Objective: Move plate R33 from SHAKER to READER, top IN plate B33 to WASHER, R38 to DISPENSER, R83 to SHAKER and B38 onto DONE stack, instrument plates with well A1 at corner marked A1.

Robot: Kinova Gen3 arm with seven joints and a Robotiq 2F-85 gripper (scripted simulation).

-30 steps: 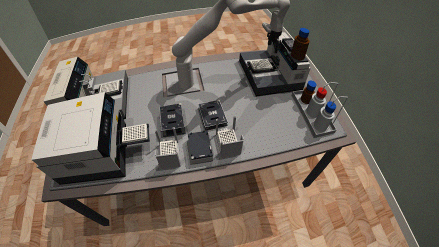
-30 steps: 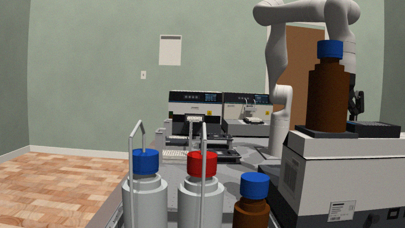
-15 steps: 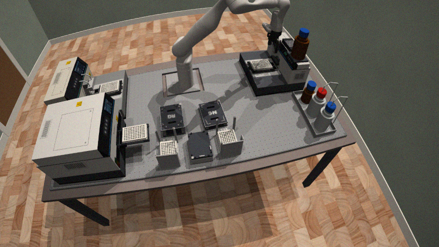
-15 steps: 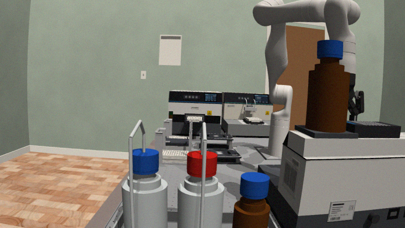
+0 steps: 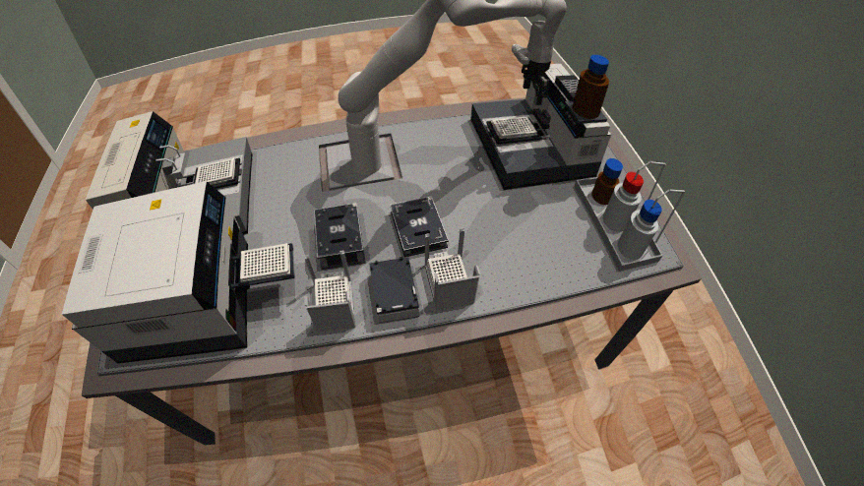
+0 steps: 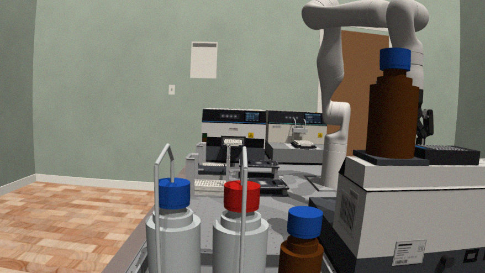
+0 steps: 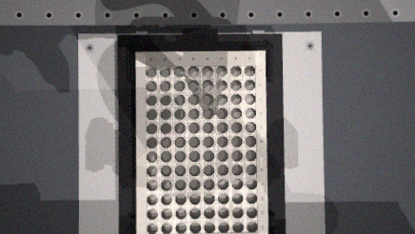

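Right now the dispenser nest is 4 cm to the right of my hand and 14 cm below it. The rest, counted from my hand: recovery nest N6: 30 cm ahead, 40 cm to the right, 19 cm below; then bottle tray: 36 cm ahead, 20 cm to the left, 21 cm below; then brown bottle: 10 cm ahead, 14 cm to the left, 7 cm above.
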